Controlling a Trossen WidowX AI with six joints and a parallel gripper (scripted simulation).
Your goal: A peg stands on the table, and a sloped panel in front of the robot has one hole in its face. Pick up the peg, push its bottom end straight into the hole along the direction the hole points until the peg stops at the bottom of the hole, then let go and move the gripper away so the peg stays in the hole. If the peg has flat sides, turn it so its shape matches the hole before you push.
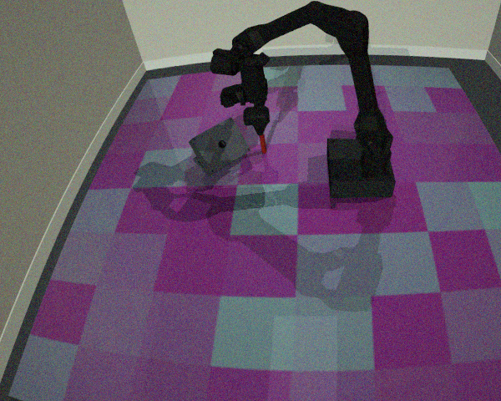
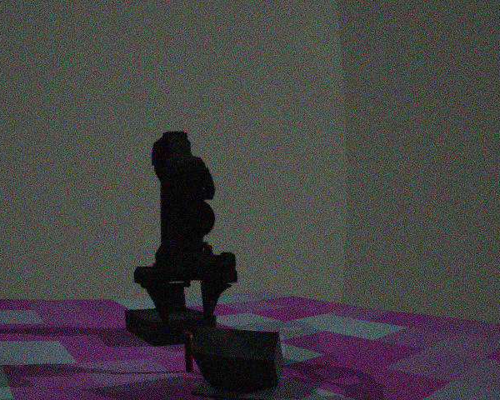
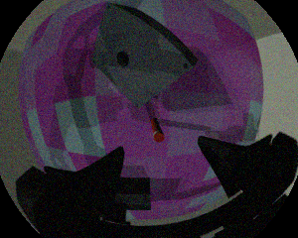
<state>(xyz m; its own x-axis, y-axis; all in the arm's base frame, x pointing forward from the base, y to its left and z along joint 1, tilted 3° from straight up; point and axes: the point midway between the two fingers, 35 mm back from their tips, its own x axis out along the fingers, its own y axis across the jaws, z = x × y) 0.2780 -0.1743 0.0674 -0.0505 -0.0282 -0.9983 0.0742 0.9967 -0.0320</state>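
My gripper tip is now 4 cm above the red peg. Also, from my gripper tip: grey sloped panel 12 cm ahead, 1 cm to the left, 5 cm below.
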